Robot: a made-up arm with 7 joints. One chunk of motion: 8 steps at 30 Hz.
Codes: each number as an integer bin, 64 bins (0 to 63) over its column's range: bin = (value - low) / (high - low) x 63, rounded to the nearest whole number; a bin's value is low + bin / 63 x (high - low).
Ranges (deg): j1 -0.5..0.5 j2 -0.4..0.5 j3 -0.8..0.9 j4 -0.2..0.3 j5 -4.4..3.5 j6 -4..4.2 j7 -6.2..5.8
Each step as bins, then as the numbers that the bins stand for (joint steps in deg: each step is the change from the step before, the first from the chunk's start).
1 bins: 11 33 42 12 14 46 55
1 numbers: -0.325 0.071 0.333 -0.105 -2.644 1.987 4.276
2 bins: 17 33 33 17 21 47 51
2 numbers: -0.230 0.071 0.090 -0.065 -1.767 2.117 3.514
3 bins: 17 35 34 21 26 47 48
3 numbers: -0.230 0.100 0.117 -0.033 -1.140 2.117 2.943
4 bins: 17 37 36 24 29 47 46
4 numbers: -0.230 0.129 0.171 -0.010 -0.763 2.117 2.562
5 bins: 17 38 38 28 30 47 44
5 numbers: -0.230 0.143 0.225 0.022 -0.638 2.117 2.181
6 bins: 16 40 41 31 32 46 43
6 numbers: -0.246 0.171 0.306 0.046 -0.387 1.987 1.990
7 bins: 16 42 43 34 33 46 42
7 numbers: -0.246 0.200 0.360 0.070 -0.262 1.987 1.800
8 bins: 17 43 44 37 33 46 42
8 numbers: -0.230 0.214 0.387 0.094 -0.262 1.987 1.800
